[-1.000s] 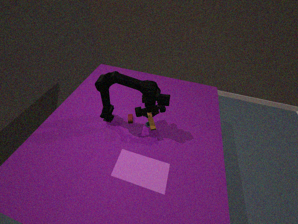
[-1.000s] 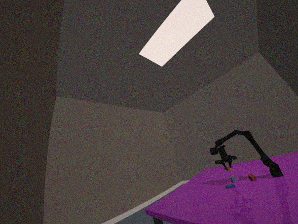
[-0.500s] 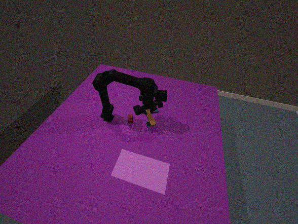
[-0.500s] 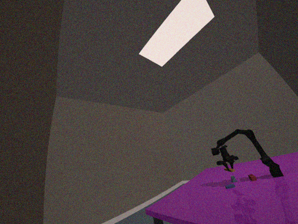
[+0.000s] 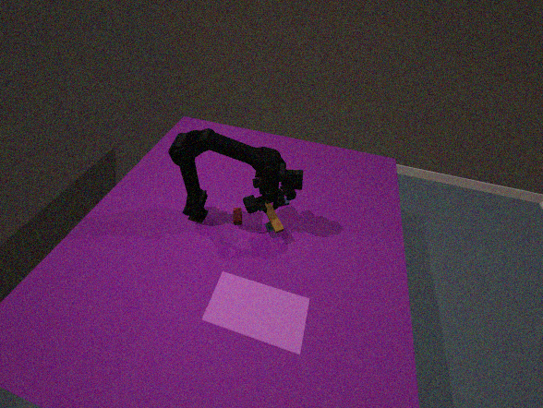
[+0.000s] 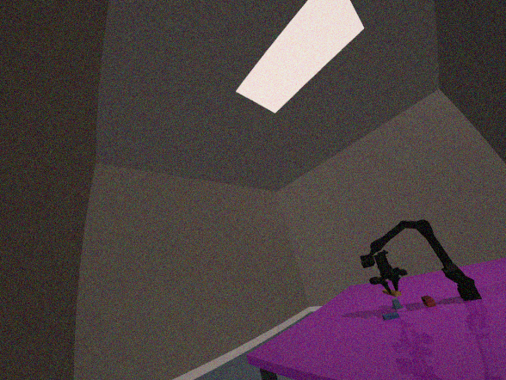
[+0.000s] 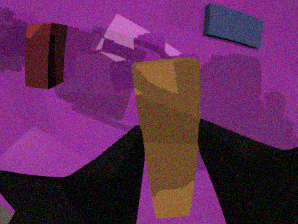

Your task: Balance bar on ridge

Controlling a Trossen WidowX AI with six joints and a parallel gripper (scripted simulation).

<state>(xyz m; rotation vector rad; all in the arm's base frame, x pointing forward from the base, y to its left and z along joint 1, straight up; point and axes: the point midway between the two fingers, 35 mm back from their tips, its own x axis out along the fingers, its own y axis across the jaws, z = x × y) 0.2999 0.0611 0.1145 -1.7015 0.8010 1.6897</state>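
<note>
The flat blue block is 20 mm ahead of my gripper tip, 110 mm to the left of it and 70 mm below it. Also, from my gripper tip: red-brown block: 130 mm behind, 20 mm to the right, 60 mm below; then bar: 20 mm ahead, 20 mm to the right.
</note>
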